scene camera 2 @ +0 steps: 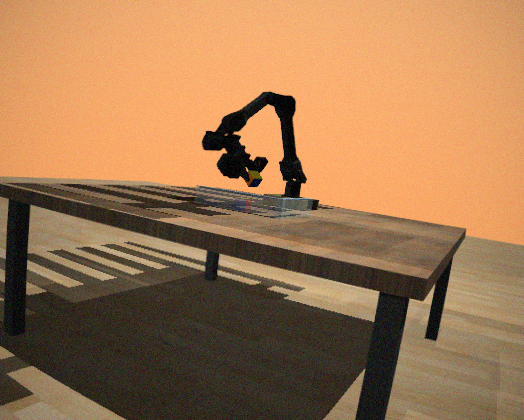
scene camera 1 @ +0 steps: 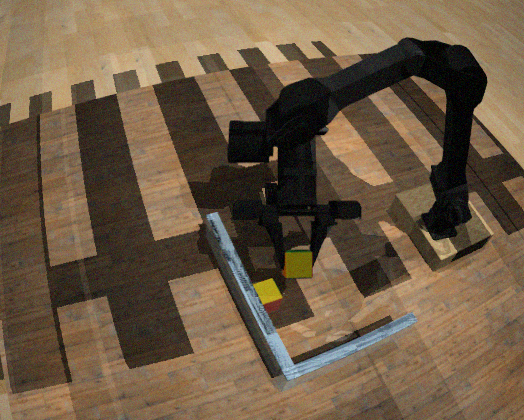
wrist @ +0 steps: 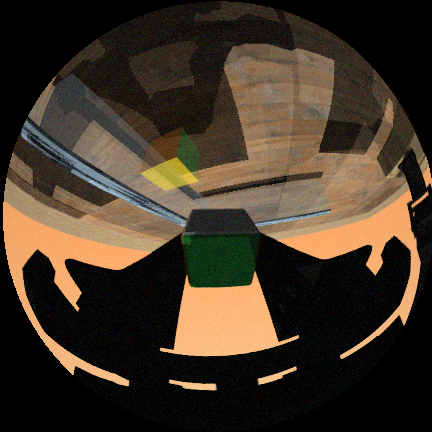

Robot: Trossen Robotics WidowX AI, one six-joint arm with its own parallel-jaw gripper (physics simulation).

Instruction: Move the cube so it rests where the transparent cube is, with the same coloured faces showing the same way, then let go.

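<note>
My gripper is shut on the cube and holds it above the table, tilted. The cube's yellow face shows in scene camera 1, with a thin green edge above it. Scene camera 2 shows yellow, orange and blue faces. The wrist view shows a green face and a dark grey one. The transparent cube sits low beside the long wall, apart from the held cube. Its yellow face is on top, with a red side in scene camera 1 and green and orange sides in the wrist view.
A low see-through wall with pale blue edges forms an L around the transparent cube's area. The arm's base stands on a wooden block at the right. Dark shadow stripes cross the table.
</note>
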